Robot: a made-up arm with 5 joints. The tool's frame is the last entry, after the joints.
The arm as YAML. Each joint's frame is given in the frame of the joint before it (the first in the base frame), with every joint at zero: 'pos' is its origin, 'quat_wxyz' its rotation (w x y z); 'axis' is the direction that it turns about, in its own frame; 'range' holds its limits. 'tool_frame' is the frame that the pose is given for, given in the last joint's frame.
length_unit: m
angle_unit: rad
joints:
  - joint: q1
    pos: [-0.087, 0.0, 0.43]
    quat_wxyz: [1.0, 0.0, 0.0, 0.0]
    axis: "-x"
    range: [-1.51, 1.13]
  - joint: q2
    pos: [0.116, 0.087, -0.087]
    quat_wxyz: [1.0, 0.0, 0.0, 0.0]
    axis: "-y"
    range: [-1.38, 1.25]
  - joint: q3
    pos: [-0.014, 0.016, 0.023]
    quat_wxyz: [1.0, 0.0, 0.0, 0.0]
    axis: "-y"
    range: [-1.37, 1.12]
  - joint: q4
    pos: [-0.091, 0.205, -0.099]
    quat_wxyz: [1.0, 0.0, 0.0, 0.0]
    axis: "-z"
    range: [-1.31, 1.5]
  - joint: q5
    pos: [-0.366, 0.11, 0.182]
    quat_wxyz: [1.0, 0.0, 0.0, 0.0]
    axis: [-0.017, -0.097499, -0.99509]
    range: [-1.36, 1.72]
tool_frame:
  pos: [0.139, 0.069, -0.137]
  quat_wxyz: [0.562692, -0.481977, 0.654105, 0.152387]
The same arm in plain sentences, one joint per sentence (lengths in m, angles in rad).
The arm has five revolute joints in a row. What follows holds with every joint at zero, and every direction is one of the base frame's. The first joint lies 0.087 m along -x and 0.43 m along +z from the base frame's origin and rotates about -x, from -1.51 to 1.13 rad. The second joint lies 0.116 m along +x and 0.087 m along +y and 0.087 m along -z from the first joint and rotates about -y, from -1.38 to 1.25 rad. The third joint lies 0.014 m along -x and 0.016 m along +y and 0.023 m along +z from the second joint and rotates about -y, from -1.37 to 1.12 rad. The fourth joint lies 0.091 m along -x and 0.205 m along +y and 0.099 m along -z from the third joint and rotates about -z, from -1.31 to 1.5 rad. The fifth joint lies 0.366 m along -x and 0.11 m along +y and 0.182 m along +z from the fourth joint and rotates about the direction (-0.017, -0.097499, -0.99509), from -1.36 to 1.72 rad. The tool frame, which is the frame that the pose is given for, lies 0.139 m along +x and 0.069 m along +y and 0.137 m along -z from the fifth joint; its axes are the base frame's turned by roll -2.3219, pitch 1.0822 and yaw -1.3608 rad (as in URDF: about the fixed x, then y, then z).
